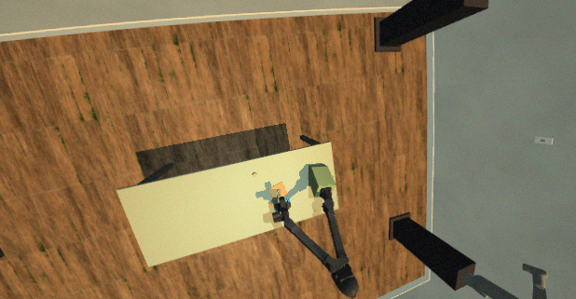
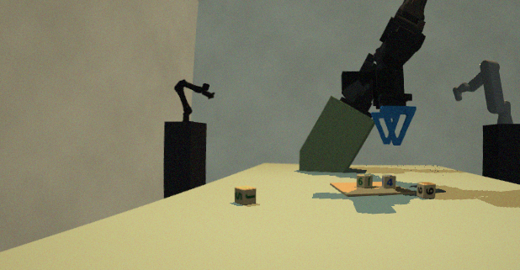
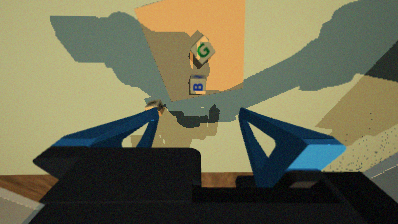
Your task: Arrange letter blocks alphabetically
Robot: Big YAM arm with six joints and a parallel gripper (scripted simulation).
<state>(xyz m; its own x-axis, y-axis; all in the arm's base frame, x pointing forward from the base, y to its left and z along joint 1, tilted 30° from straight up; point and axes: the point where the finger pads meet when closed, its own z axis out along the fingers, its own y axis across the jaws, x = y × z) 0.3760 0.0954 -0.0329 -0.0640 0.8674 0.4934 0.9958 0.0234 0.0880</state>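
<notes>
Now: the orange mat 10 cm below my hand and 4 cm to the right of it. From my hand the other things lie so: block 8 cm below.
</notes>
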